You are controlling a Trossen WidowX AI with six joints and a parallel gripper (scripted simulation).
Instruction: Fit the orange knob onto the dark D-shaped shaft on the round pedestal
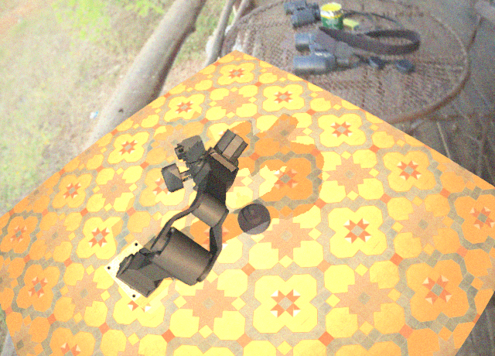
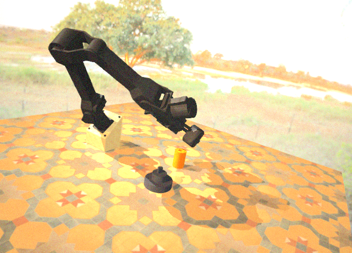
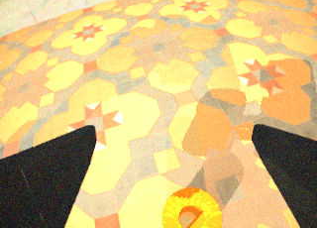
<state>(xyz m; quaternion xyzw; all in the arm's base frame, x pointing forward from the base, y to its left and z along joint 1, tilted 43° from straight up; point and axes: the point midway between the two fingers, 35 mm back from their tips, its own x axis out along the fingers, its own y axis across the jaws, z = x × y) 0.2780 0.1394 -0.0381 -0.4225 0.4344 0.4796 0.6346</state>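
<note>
My gripper tip is now 40 mm to the left of the orange knob and 80 mm above it. From my gripper tip the other things lie so: round pedestal: 30 mm ahead, 190 mm to the right, 80 mm below.
</note>
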